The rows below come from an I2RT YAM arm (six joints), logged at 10 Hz.
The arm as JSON. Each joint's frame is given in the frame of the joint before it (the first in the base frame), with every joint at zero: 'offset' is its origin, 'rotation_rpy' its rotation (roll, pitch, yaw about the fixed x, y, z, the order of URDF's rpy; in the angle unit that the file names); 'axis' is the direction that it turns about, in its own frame. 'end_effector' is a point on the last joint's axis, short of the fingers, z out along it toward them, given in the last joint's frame.
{
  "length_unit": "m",
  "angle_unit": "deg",
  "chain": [
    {
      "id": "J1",
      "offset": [
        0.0,
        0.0,
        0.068
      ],
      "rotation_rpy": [
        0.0,
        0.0,
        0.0
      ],
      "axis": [
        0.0,
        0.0,
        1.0
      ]
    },
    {
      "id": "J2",
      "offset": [
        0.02,
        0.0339,
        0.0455
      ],
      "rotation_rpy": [
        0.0,
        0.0,
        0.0
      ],
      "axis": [
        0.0,
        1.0,
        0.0
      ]
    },
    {
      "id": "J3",
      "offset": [
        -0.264,
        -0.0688,
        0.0
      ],
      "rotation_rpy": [
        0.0,
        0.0,
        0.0
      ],
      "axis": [
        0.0,
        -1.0,
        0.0
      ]
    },
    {
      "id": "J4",
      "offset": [
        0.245,
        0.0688,
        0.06
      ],
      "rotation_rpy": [
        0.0,
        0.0,
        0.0
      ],
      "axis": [
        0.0,
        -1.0,
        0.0
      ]
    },
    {
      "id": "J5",
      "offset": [
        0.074,
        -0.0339,
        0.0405
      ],
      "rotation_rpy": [
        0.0,
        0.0,
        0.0
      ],
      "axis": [
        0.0,
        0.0,
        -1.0
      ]
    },
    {
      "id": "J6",
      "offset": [
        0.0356,
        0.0,
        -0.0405
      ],
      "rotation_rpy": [
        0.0,
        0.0,
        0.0
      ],
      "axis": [
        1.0,
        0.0,
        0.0
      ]
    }
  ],
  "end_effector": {
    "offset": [
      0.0,
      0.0,
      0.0
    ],
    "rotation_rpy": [
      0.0,
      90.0,
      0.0
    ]
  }
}
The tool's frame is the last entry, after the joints.
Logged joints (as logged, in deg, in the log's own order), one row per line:
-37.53, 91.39, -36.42, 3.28, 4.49, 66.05
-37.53, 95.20, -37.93, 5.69, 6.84, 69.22
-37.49, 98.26, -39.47, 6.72, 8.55, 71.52
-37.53, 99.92, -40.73, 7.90, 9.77, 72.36
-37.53, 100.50, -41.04, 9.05, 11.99, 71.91
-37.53, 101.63, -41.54, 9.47, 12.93, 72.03
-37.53, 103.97, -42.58, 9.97, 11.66, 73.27
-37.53, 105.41, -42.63, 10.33, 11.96, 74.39
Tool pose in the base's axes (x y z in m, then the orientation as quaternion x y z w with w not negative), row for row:
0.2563, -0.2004, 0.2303, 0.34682, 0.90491, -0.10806, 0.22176
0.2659, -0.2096, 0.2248, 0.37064, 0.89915, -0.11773, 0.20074
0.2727, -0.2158, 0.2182, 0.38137, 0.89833, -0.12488, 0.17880
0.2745, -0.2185, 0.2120, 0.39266, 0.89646, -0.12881, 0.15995
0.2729, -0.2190, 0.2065, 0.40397, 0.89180, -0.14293, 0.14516
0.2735, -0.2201, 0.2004, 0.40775, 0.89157, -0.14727, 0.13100
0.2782, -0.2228, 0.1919, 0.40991, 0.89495, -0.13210, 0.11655
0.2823, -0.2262, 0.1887, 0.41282, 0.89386, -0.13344, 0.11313
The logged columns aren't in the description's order. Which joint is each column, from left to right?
Columns, left to right: J1, J2, J4, J6, J5, J3.
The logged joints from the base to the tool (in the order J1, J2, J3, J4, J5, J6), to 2 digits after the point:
-37.53, 91.39, 66.05, -36.42, 4.49, 3.28
-37.53, 95.20, 69.22, -37.93, 6.84, 5.69
-37.49, 98.26, 71.52, -39.47, 8.55, 6.72
-37.53, 99.92, 72.36, -40.73, 9.77, 7.90
-37.53, 100.50, 71.91, -41.04, 11.99, 9.05
-37.53, 101.63, 72.03, -41.54, 12.93, 9.47
-37.53, 103.97, 73.27, -42.58, 11.66, 9.97
-37.53, 105.41, 74.39, -42.63, 11.96, 10.33

